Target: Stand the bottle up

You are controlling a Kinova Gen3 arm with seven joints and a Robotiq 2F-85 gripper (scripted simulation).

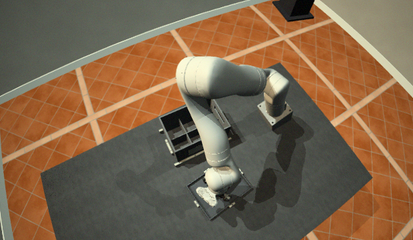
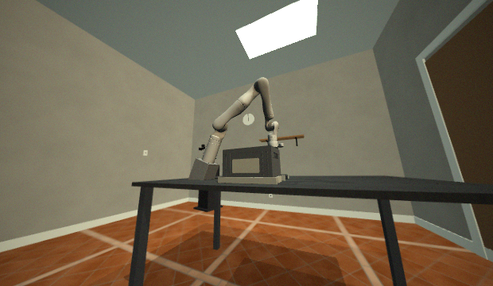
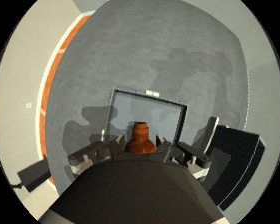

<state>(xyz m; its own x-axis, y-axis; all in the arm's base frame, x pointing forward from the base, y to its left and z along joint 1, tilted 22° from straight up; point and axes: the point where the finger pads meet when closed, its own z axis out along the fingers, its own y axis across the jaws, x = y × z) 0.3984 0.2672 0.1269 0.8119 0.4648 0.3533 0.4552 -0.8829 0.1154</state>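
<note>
My hand is 40 mm past the brown bottle, 40 mm above it and 20 mm to the left of it. The rest, counted from my hand: dark crate: 300 mm to the right; dark tray: 70 mm below, 30 mm behind, 20 mm to the right.
</note>
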